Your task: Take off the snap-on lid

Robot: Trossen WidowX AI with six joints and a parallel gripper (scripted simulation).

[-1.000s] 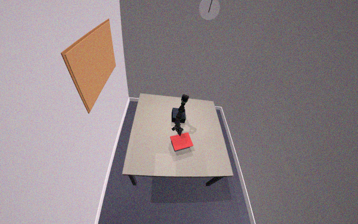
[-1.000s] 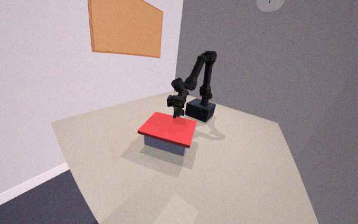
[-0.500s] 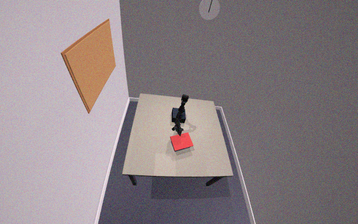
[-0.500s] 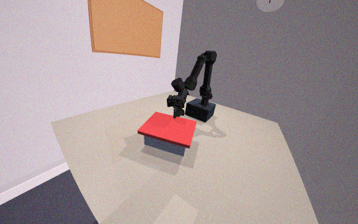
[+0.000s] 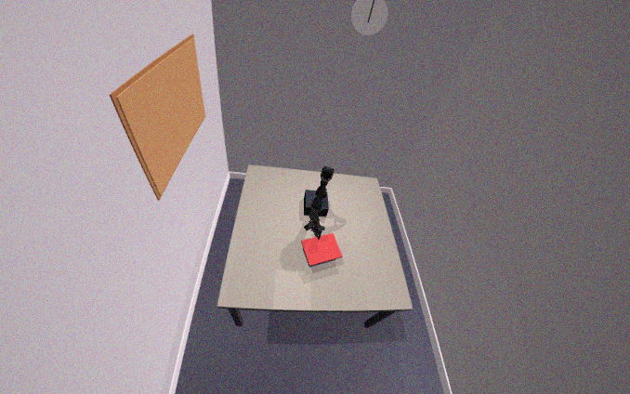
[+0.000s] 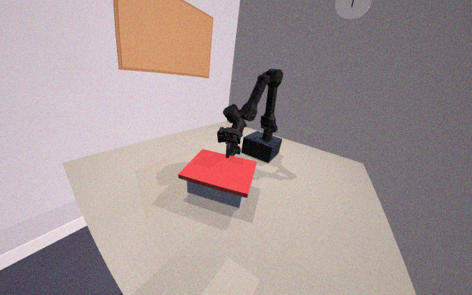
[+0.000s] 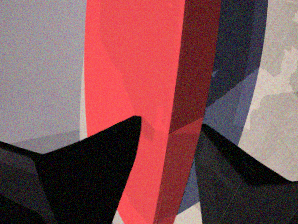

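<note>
Right now my gripper tip is 70 mm short of the red lid and 30 mm to the right of it. From my gripper tip the other things lie so: storage box: 70 mm ahead, 50 mm below, 30 mm to the left.
</note>
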